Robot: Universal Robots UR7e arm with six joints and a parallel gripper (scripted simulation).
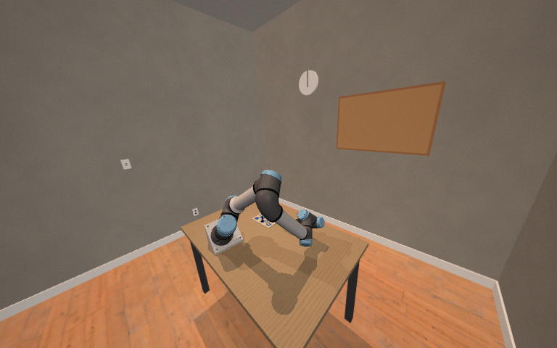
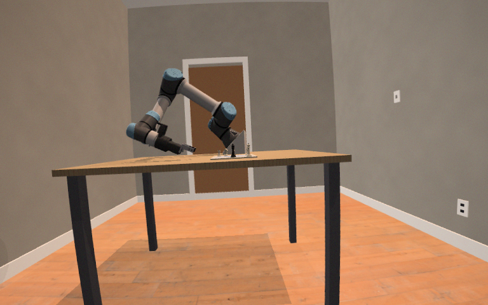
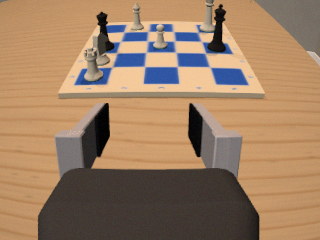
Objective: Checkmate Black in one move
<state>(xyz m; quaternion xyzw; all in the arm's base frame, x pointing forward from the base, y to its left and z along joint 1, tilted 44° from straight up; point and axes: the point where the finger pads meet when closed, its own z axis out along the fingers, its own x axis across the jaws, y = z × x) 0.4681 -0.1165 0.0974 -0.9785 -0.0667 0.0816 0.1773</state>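
Right now the white chess piece is 12 cm to the left of my hand, 9 cm behind it and 3 cm below it. Also, from my hand: chessboard (21 cm to the left, 5 cm below, 3 cm behind); white pawn (22 cm to the left, 3 cm below, 3 cm behind); black chess piece (22 cm to the left, 4 cm ahead, 2 cm below).
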